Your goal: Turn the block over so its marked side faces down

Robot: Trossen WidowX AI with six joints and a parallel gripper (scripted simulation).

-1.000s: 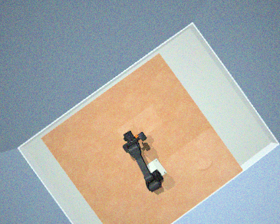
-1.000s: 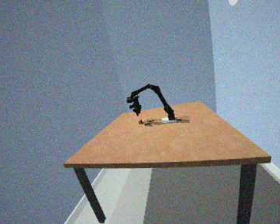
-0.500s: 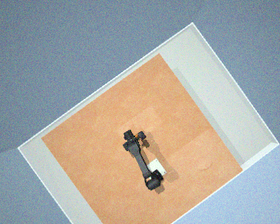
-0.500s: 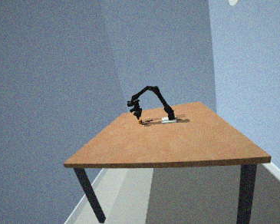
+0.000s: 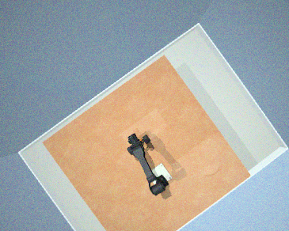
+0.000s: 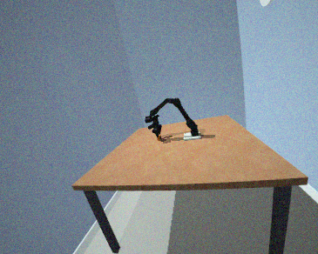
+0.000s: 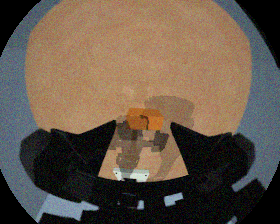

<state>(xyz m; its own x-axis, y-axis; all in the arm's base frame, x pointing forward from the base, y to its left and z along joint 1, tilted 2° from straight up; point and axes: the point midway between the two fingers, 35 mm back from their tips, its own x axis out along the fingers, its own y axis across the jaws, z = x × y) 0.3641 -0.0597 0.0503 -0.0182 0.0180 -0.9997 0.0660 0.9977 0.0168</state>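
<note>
My gripper tip is now 20 mm above the orange-brown block and 10 mm past it.
</note>
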